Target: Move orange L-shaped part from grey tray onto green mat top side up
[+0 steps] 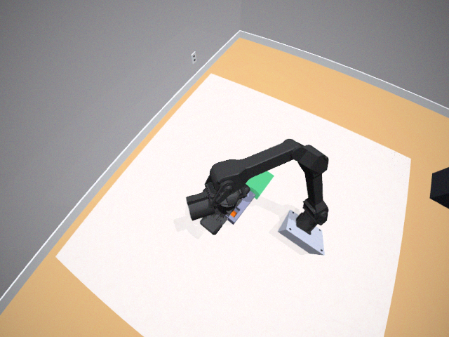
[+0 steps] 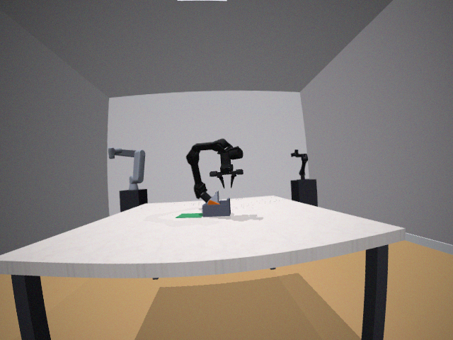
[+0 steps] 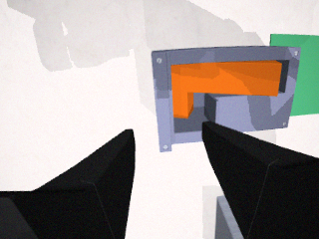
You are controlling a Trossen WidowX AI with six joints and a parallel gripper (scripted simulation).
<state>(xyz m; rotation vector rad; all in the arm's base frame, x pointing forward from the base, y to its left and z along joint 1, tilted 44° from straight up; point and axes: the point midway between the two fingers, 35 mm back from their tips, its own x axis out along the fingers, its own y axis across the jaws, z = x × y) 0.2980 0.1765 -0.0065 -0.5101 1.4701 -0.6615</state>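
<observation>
The orange L-shaped part lies 10 cm below my gripper tip, 5 cm to the right of it and 1 cm behind it. Also, from my gripper tip: green mat (22 cm to the right, 16 cm below, 3 cm behind).
</observation>
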